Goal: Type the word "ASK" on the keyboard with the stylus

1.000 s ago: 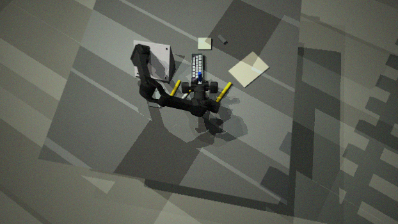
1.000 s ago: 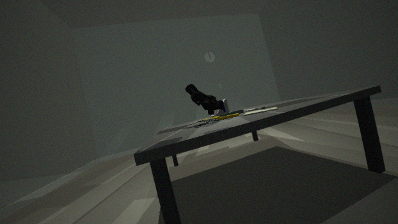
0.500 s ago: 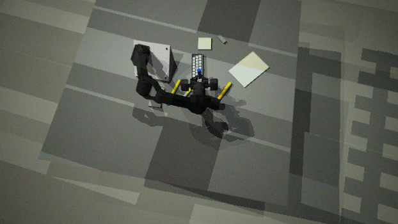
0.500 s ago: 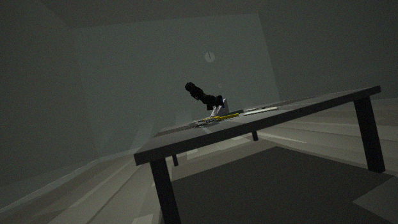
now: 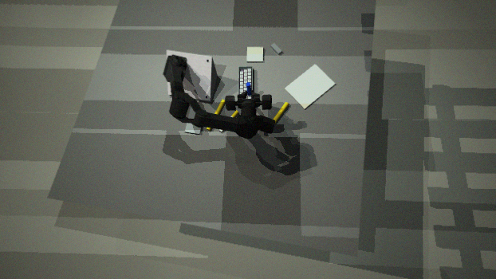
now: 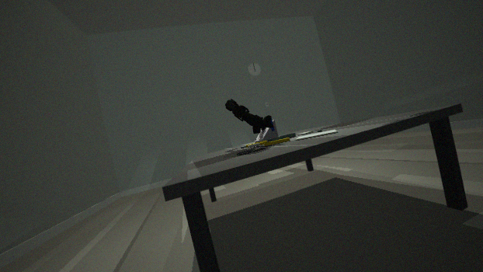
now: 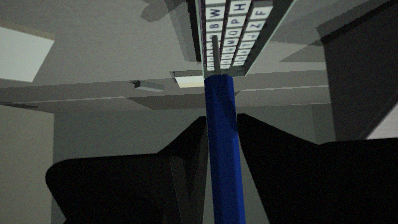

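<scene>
The cream note lies 40 mm behind my gripper tip, 240 mm to the left of it and 100 mm below it. From my gripper tip the other things lie so: marker 60 mm behind, 110 mm to the right, 90 mm below; thin grey stylus tip 50 mm below; blue stylus 10 mm below.
</scene>
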